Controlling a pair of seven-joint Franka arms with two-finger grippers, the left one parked.
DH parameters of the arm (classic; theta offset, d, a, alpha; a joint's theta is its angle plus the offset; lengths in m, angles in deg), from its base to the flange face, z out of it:
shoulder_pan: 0 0.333 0 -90
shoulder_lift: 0 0 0 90
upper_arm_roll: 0 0.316 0.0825 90
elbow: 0 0 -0.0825 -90
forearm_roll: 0 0.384 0 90
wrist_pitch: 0 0 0.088 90
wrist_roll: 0 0.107 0 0
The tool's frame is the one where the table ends.
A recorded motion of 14 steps. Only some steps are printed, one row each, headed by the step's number.
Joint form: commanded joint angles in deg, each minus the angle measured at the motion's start. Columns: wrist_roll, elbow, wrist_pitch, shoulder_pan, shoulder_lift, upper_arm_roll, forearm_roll.
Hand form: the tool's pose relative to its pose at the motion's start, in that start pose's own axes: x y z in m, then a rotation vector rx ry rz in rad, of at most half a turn. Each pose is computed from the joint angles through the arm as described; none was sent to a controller.
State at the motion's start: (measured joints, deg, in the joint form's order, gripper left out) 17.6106 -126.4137 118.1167 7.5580 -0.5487 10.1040 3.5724
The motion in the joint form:
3: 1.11 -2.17 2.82 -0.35 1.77 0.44 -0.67
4: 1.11 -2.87 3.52 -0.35 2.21 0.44 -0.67
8: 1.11 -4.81 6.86 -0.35 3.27 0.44 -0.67
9: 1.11 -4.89 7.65 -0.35 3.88 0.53 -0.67
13: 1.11 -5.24 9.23 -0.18 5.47 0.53 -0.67
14: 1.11 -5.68 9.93 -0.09 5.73 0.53 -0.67
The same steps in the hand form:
3: 0.0001 0.0019 0.0284 -0.0124 -0.0161 0.0146
4: -0.0008 0.0027 0.0366 -0.0140 -0.0236 0.0153
8: -0.0016 0.0044 0.0559 -0.0102 -0.0183 0.0172
9: -0.0002 0.0034 0.0606 -0.0083 -0.0170 0.0159
13: 0.0019 0.0020 0.0746 -0.0067 -0.0239 0.0139
14: 0.0010 0.0017 0.0792 -0.0065 -0.0240 0.0128

